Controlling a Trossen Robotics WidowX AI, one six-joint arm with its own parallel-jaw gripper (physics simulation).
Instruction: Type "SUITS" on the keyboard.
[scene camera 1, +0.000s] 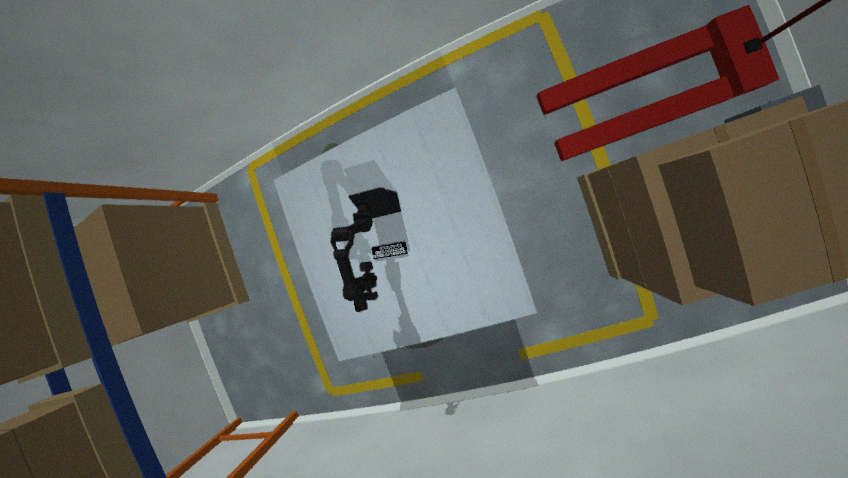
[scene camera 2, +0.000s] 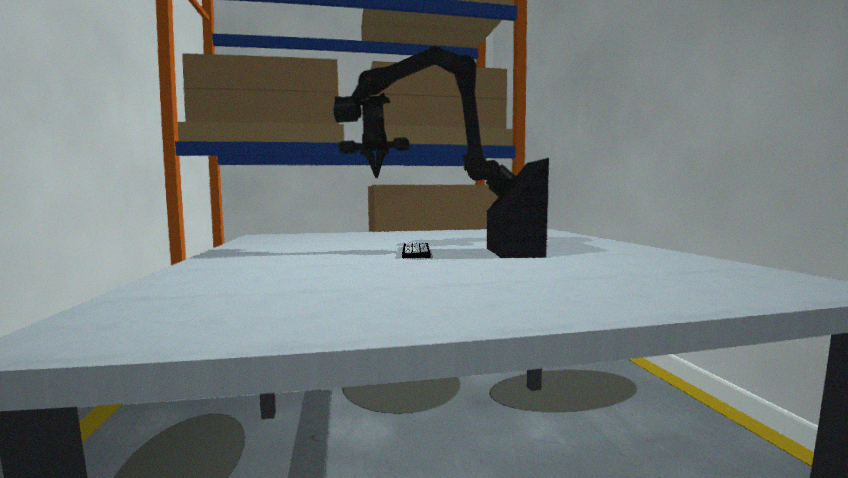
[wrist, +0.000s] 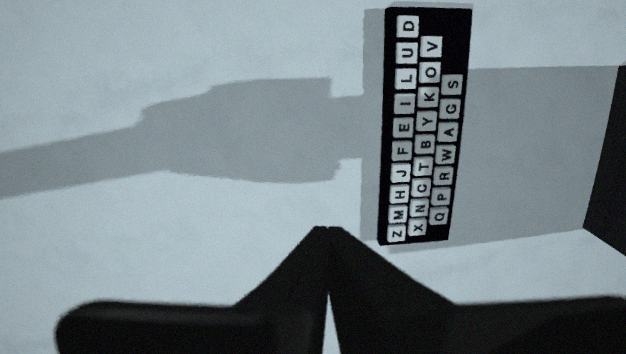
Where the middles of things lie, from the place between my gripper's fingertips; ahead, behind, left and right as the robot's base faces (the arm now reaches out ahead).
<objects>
The black keyboard (wrist: 426, 57) lies 10 cm behind my hand, 4 cm to the left of it and 20 cm below it.
</objects>
